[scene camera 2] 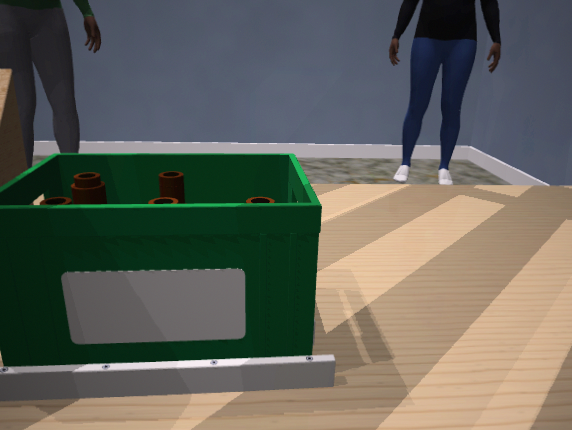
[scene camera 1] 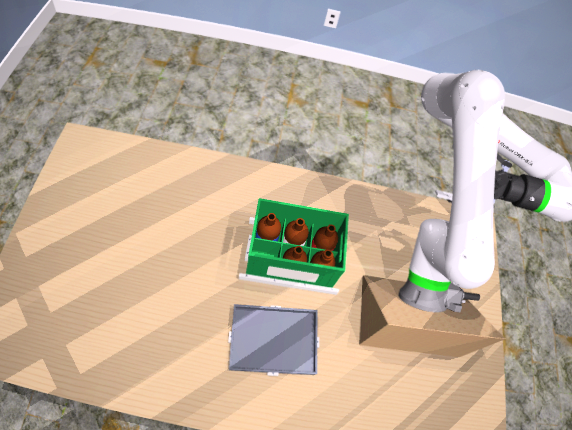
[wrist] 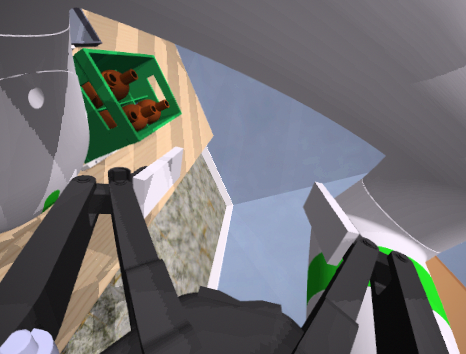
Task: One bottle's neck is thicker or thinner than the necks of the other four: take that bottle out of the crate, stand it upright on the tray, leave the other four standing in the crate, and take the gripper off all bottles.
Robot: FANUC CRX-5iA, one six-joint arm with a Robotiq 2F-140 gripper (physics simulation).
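Places are measured from the arm's base along level axes (x ahead, y left, z up), in millimetres.
Pixels of known places: gripper, fingertip midpoint: [scene camera 1: 444, 170] [wrist: 245, 178]; arm's base, origin of the base link: [scene camera 1: 422, 300].
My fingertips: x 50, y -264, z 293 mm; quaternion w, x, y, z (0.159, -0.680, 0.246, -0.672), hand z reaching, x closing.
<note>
For each thing: its top centre in the pictures, then the offset to it from my fingertips.
- green crate, middle of its top: [scene camera 2: 165, 174] [scene camera 1: 300, 233] [wrist: 147, 90] 342 mm ahead, 132 mm left, 236 mm down
- thinner-necked bottle, middle of its top: [scene camera 2: 171, 174] [scene camera 1: 298, 249] [wrist: 134, 74] 342 mm ahead, 178 mm left, 248 mm down
The green crate [scene camera 1: 332, 276] [scene camera 2: 280, 300] [wrist: 97, 140] holds five upright brown bottles. The bottle [scene camera 1: 325, 259] [scene camera 2: 89, 195] with the thicker neck, stepped below its rim, stands in the tray-side row, in the compartment nearest the robot base. Beside it in that row stands a thinner-necked bottle [scene camera 1: 295, 254] [scene camera 2: 171, 190]; the row's third compartment is empty. Three more bottles fill the other row. The grey tray [scene camera 1: 272, 340] [wrist: 82, 30] lies flat with no bottle on it. My gripper [wrist: 245, 178] is open and empty, far from the crate, partly hidden behind the arm in scene camera 1.
White rails [scene camera 1: 289, 283] [scene camera 2: 214, 372] lie along the crate's sides. The robot's base stands on a wooden pedestal [scene camera 1: 435, 340] to the right of crate and tray in scene camera 1. The crate's walls rise around the bottle necks. Two people stand in the background of scene camera 2.
</note>
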